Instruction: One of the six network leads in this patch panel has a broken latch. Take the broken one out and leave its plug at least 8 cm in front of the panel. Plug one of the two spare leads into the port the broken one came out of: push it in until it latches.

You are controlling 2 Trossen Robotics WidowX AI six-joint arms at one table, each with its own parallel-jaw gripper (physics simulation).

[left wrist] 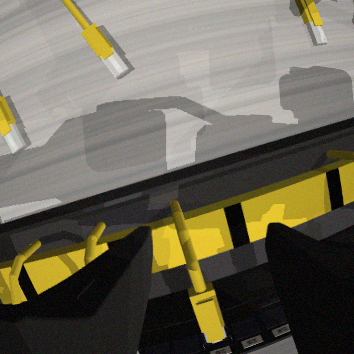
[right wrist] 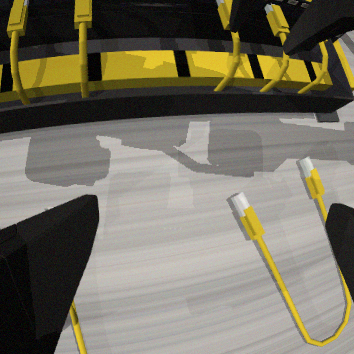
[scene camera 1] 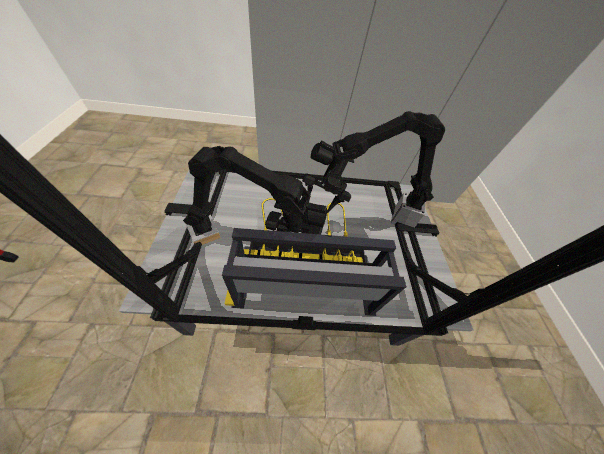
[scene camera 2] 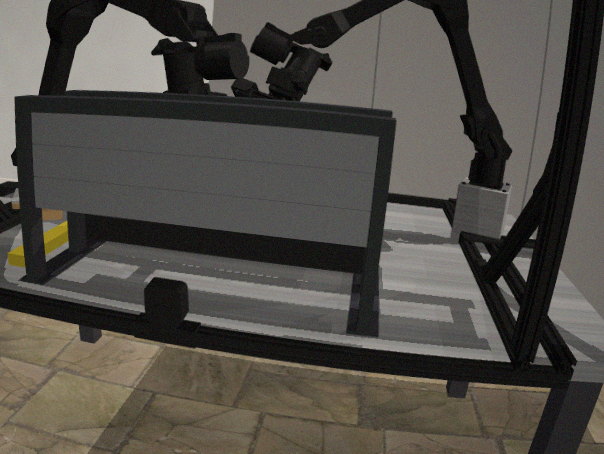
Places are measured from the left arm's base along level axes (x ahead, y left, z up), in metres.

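Where they show: left gripper, fingertip midpoint: (left wrist: 209,236) (right wrist: 259,39); right gripper, fingertip midpoint: (right wrist: 219,212); left arm's base at its link origin: (scene camera 1: 201,227); right arm's base at its link origin: (scene camera 1: 414,203) (scene camera 2: 486,184).
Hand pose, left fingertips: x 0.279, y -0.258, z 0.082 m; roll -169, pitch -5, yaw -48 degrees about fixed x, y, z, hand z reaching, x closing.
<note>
Each offset is from my left fingertips to the centre of the thing. "pt": to the spot under its first point.
The patch panel's dark frame {pt dy -0.212, dx -0.075, dz +0.136 m} (scene camera 1: 315,277) (scene camera 2: 210,107) stands on the table. Yellow leads are plugged in; one plug {pt dy -0.040, dx -0.036, dz -0.031 m} (left wrist: 207,312) lies between the left fingers in the left wrist view, apart from both. Other plugged leads (right wrist: 82,50) (left wrist: 15,280) stand beside it. My left gripper (left wrist: 209,236) is open and empty above the panel. My right gripper (right wrist: 219,212) is open and empty above the table before the panel. A spare lead's plugs (right wrist: 252,222) (right wrist: 314,182) lie on the table; another lead's cable {pt dy +0.078, dx +0.228, dz -0.121 m} (right wrist: 77,325) is partly hidden by a right finger. Latch damage is too small to tell.
A yellow strip {pt dy -0.027, dx -0.020, dz -0.086 m} (left wrist: 195,240) (right wrist: 130,65) with black marks runs along the panel, below the cables. A yellow block {pt dy -0.067, dx -0.288, dz -0.086 m} (scene camera 1: 229,298) (scene camera 2: 55,237) lies by the frame's left end. An orange-brown block (scene camera 1: 207,238) is near the left arm's base. The two wrists are close together.
</note>
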